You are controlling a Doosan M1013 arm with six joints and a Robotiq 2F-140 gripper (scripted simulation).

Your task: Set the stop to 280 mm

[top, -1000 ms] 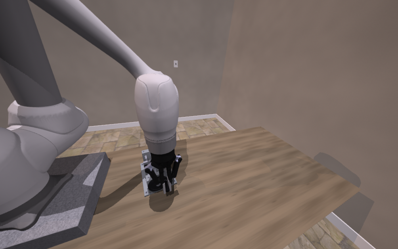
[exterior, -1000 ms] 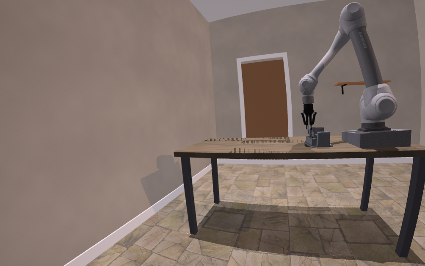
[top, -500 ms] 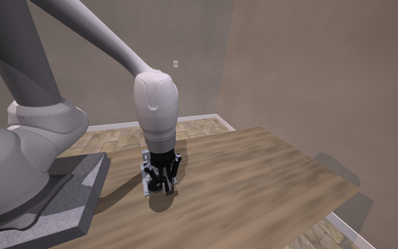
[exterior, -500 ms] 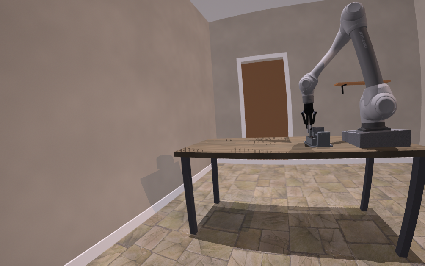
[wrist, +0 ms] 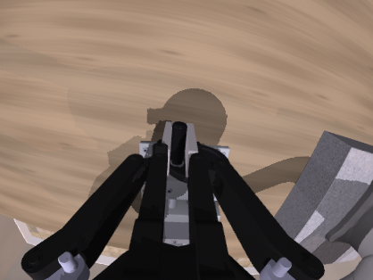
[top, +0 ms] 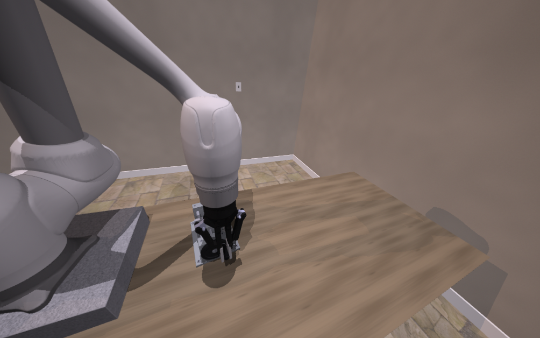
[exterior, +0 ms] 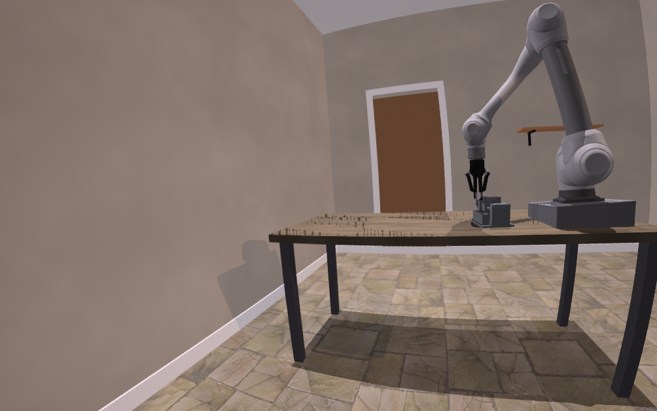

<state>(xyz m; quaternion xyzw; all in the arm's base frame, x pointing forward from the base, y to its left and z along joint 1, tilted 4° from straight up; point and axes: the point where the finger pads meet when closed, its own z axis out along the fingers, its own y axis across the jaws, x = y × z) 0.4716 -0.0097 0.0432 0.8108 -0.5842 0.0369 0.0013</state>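
My gripper is now 2 cm to the right of the handwheel, 2 cm above it and 1 cm past it.
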